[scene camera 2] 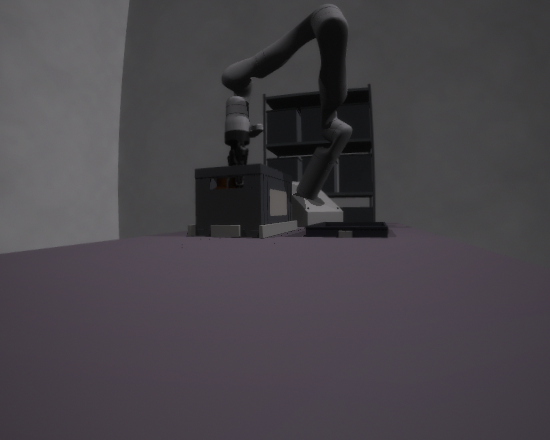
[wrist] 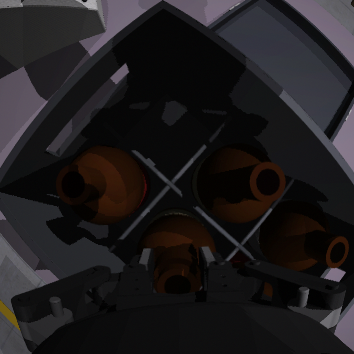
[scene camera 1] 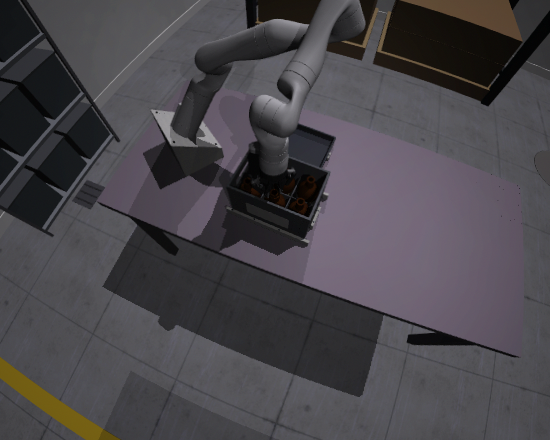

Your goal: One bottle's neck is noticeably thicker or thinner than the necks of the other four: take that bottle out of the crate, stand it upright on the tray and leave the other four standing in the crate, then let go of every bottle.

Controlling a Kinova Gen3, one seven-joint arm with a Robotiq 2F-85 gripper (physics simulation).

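Frame: origin at the arm's base, x ahead, y left, z up, level; millimetres.
Seen in the pictures: gripper, fingertip midpoint: (scene camera 2: 237, 185) (wrist: 175, 260) (scene camera 1: 273, 193); arm's base, link origin: (scene camera 2: 306, 193) (scene camera 1: 184, 130).
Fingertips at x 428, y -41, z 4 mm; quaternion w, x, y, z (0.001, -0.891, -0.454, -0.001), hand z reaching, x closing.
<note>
Offsets run from my fingertips to a thing's middle. "pt": to the spot under its first point. Level surfaces: height alone.
The dark crate @(3 mm back, 38 mm left, 51 mm down) (scene camera 1: 295, 227) (scene camera 2: 227, 207) (wrist: 296, 104) stands on the table with amber bottles in its divided compartments. My gripper (scene camera 1: 274, 188) (scene camera 2: 237, 180) (wrist: 175, 260) reaches down into it and is shut on the neck of the front-row middle bottle @(8 mm ahead, 5 mm right, 52 mm down) (wrist: 177, 240), which stands upright in its compartment. One bottle @(84 mm back, 19 mm right, 53 mm down) (wrist: 117, 185) stands to its left in the wrist view; two others @(9 mm back, 80 mm left, 53 mm down) (wrist: 240, 200) @(76 mm ahead, 99 mm left, 53 mm down) (wrist: 290, 240) stand to the right. A front-corner bottle @(90 mm ahead, 13 mm left, 53 mm down) (scene camera 1: 300, 206) is mostly hidden by my gripper in the wrist view. Neck thickness is hard to compare here. The tray @(84 mm back, 315 mm left, 126 mm down) (scene camera 1: 309, 145) (scene camera 2: 350, 231) (wrist: 300, 65) holds no bottle.
The tray lies close behind the crate. The crate's walls and thin dividers @(pt 50 mm back, 53 mm left, 44 mm down) (wrist: 187, 165) surround the bottles. The arm's angled base (scene camera 1: 197, 157) (scene camera 2: 320, 215) stands on the table @(139 mm down) (scene camera 1: 410, 225) to the left. A shelf rack (scene camera 2: 371, 130) and large boxes (scene camera 1: 450, 50) are beyond the table.
</note>
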